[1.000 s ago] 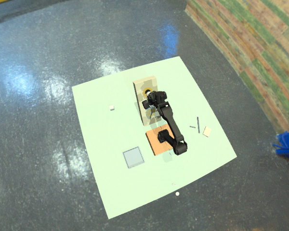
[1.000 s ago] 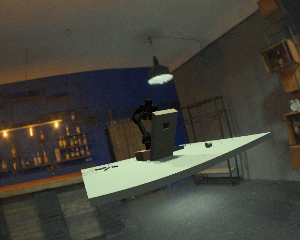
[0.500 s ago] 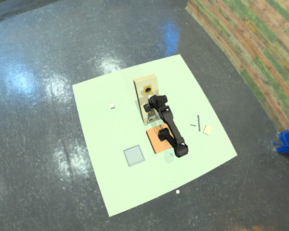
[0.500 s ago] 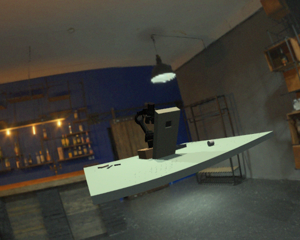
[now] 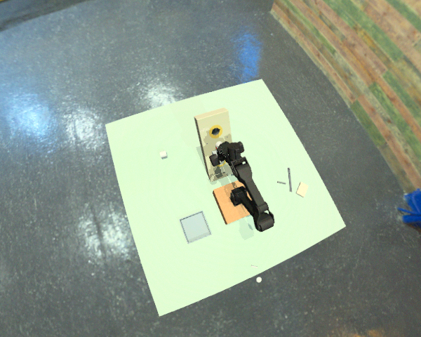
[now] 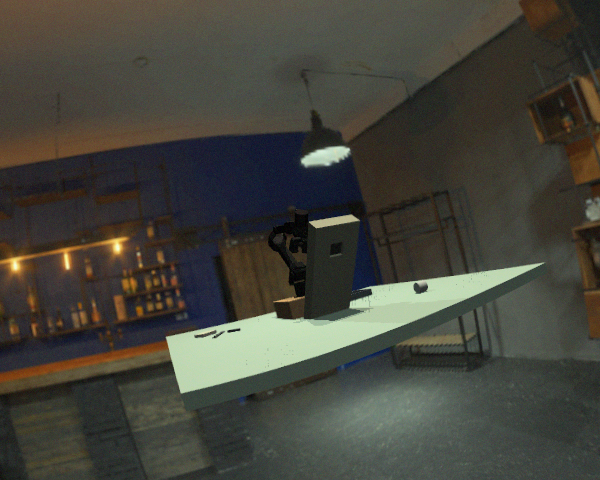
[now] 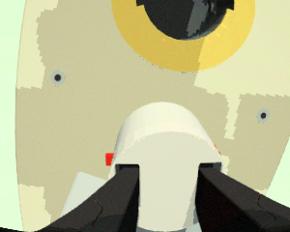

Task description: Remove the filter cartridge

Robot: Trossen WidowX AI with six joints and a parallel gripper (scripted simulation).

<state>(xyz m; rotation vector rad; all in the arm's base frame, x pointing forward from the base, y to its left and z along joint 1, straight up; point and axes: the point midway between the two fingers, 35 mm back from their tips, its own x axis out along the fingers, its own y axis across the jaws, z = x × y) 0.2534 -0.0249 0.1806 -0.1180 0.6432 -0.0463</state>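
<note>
The round filter cartridge lies 10 mm ahead of my gripper tip and 10 mm below it. Also, from my gripper tip: small tan plate 430 mm behind, 430 mm to the right, 240 mm below; small white cylinder 200 mm ahead, 290 mm to the left, 220 mm below; grey tray 300 mm behind, 310 mm to the left, 230 mm below.
</note>
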